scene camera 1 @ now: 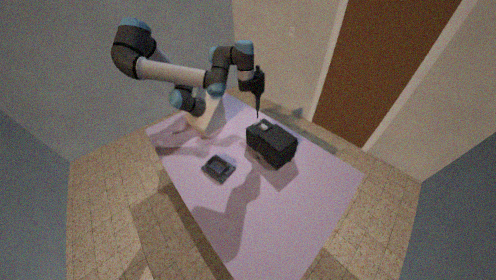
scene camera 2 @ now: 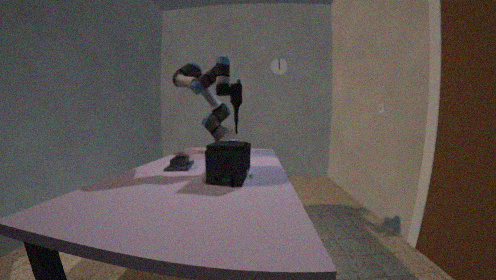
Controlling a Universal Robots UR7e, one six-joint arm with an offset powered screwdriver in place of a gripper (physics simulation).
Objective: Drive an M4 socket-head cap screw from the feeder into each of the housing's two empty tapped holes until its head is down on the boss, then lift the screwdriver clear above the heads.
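The black screwdriver [scene camera 1: 257, 116] [scene camera 2: 236, 131] points straight down, its thin bit above the end of the feeder that carries a small pale patch. In scene camera 2 a gap shows between the tip and the feeder's top. Whether a screw sits on the tip is too small to tell. The feeder [scene camera 1: 272, 145] [scene camera 2: 227, 164] is a black box on the table. The dark grey housing [scene camera 1: 220, 178] [scene camera 2: 180, 162], a low square part with a raised middle, lies apart from the feeder, left of it in both views. Its holes and any screws in them cannot be made out.
The pink-topped table [scene camera 1: 310, 210] [scene camera 2: 200, 220] bears the feeder and housing. The arm [scene camera 1: 172, 73] [scene camera 2: 210, 77] reaches over from the table's far end, above table height. A wall with a brown door [scene camera 1: 380, 65] [scene camera 2: 470, 125] stands beyond the table's right side.
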